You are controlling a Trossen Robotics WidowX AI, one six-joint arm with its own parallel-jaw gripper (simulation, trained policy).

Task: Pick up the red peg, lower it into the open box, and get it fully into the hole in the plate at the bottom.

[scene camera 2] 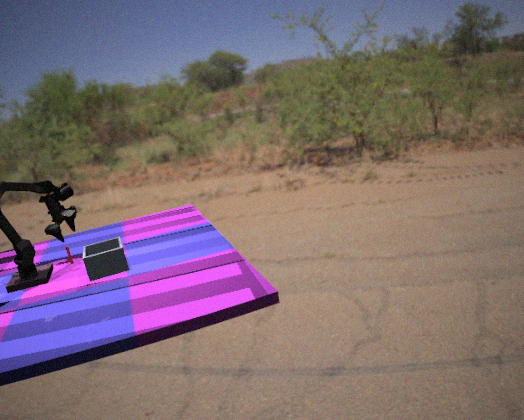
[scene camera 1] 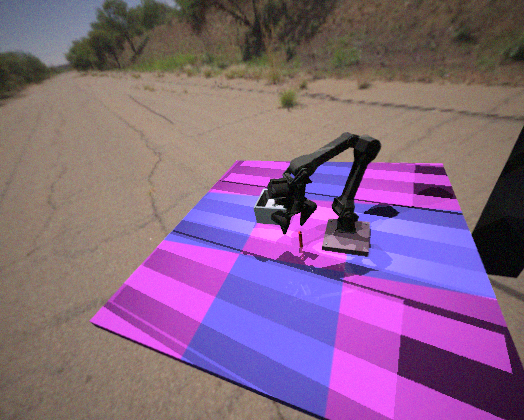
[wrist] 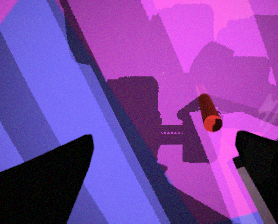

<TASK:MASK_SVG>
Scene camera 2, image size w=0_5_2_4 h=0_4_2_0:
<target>box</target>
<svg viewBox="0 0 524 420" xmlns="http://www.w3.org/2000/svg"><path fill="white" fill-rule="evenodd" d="M120 236L84 246L82 259L90 282L129 271Z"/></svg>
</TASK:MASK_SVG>
